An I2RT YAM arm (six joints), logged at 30 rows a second.
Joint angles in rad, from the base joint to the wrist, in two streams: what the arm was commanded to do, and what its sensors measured. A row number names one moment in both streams.
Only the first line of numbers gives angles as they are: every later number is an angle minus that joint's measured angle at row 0.
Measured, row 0: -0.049 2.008 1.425 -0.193 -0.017 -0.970
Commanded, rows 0 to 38: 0.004 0.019 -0.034 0.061 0.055 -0.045; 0.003 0.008 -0.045 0.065 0.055 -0.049; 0.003 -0.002 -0.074 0.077 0.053 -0.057; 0.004 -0.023 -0.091 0.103 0.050 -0.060; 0.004 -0.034 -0.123 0.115 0.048 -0.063; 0.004 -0.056 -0.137 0.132 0.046 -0.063; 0.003 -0.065 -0.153 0.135 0.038 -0.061; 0.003 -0.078 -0.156 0.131 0.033 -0.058; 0.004 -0.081 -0.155 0.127 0.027 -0.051; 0.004 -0.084 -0.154 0.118 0.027 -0.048; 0.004 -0.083 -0.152 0.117 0.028 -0.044; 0.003 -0.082 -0.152 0.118 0.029 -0.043; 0.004 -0.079 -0.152 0.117 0.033 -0.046; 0.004 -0.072 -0.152 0.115 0.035 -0.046; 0.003 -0.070 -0.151 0.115 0.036 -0.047; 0.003 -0.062 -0.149 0.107 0.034 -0.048; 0.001 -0.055 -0.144 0.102 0.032 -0.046; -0.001 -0.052 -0.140 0.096 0.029 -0.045; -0.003 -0.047 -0.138 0.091 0.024 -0.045; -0.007 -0.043 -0.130 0.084 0.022 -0.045; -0.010 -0.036 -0.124 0.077 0.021 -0.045; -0.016 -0.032 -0.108 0.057 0.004 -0.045; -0.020 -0.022 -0.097 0.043 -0.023 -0.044; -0.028 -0.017 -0.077 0.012 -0.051 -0.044; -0.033 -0.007 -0.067 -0.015 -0.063 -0.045; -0.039 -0.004 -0.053 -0.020 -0.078 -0.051; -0.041 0.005 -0.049 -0.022 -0.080 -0.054; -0.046 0.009 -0.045 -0.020 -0.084 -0.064; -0.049 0.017 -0.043 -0.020 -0.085 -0.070; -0.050 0.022 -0.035 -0.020 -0.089 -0.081; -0.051 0.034 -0.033 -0.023 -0.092 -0.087; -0.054 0.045 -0.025 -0.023 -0.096 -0.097; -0.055 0.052 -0.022 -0.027 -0.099 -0.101; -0.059 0.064 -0.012 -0.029 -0.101 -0.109; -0.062 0.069 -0.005 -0.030 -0.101 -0.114; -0.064 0.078 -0.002 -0.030 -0.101 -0.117; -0.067 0.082 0.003 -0.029 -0.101 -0.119; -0.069 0.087 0.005 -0.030 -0.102 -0.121; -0.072 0.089 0.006 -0.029 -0.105 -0.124
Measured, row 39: -0.053 0.054 -0.015 0.015 -0.071 -0.098
